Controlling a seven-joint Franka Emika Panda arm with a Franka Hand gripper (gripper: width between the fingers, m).
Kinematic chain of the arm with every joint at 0, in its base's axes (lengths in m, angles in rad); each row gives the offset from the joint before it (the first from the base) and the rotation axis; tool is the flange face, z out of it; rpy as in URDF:
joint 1: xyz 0 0 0.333 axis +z
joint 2: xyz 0 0 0 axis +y
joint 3: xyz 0 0 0.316 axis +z
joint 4: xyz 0.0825 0 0 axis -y
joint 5: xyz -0.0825 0 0.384 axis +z
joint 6: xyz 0 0 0 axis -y
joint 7: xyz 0.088 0 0 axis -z
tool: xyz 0 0 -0.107 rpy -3.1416 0 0
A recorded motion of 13 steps. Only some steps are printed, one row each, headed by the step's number.
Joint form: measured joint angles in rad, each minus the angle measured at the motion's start. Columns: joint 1, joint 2, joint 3, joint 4, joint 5, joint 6, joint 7.
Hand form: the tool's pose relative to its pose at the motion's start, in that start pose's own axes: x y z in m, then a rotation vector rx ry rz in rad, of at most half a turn. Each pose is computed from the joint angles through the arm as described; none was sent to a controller.
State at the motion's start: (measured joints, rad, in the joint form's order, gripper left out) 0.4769 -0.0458 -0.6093 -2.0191 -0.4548 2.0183 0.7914
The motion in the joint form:
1: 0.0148 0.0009 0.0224 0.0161 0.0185 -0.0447 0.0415
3: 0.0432 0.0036 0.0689 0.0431 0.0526 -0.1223 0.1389
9: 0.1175 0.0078 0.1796 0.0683 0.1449 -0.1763 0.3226
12: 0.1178 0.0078 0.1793 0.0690 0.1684 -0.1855 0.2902
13: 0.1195 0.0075 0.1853 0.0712 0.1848 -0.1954 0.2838
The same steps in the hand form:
1: -0.0097 -0.0132 -0.0105 -0.0036 -0.0204 0.0208
3: -0.0319 -0.0397 -0.0305 -0.0114 -0.0549 0.0703
9: -0.0989 -0.1082 -0.0751 0.0442 -0.0962 0.1155
12: -0.1009 -0.1085 -0.0748 0.0495 -0.1195 0.0891
13: -0.1051 -0.1108 -0.0768 0.0529 -0.1348 0.0799

